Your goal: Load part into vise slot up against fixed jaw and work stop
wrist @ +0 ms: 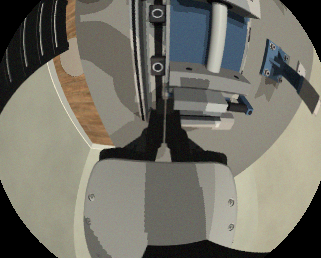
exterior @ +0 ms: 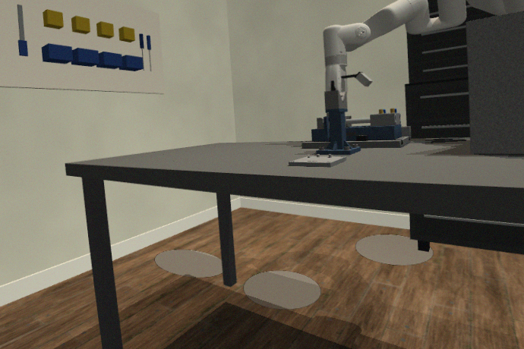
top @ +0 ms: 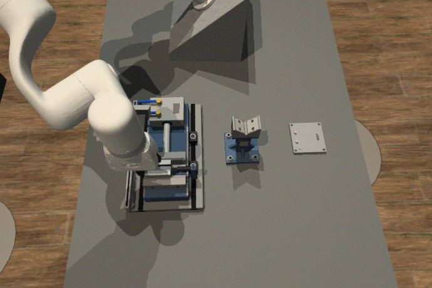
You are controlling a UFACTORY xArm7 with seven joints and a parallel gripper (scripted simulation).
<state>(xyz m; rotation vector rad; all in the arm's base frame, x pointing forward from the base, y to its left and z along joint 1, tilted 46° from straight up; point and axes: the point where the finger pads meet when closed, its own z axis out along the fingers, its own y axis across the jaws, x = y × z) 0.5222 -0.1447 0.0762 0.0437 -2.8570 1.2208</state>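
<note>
My gripper is now 5 cm to the right of the fixed jaw, 4 cm above it and 3 cm short of it. Also, from my hand: part: 4 cm to the left, 2 cm below; then moving jaw: 5 cm to the left, 4 cm below, 4 cm behind; then work stop: 10 cm to the left, 3 cm below, 1 cm behind.
</note>
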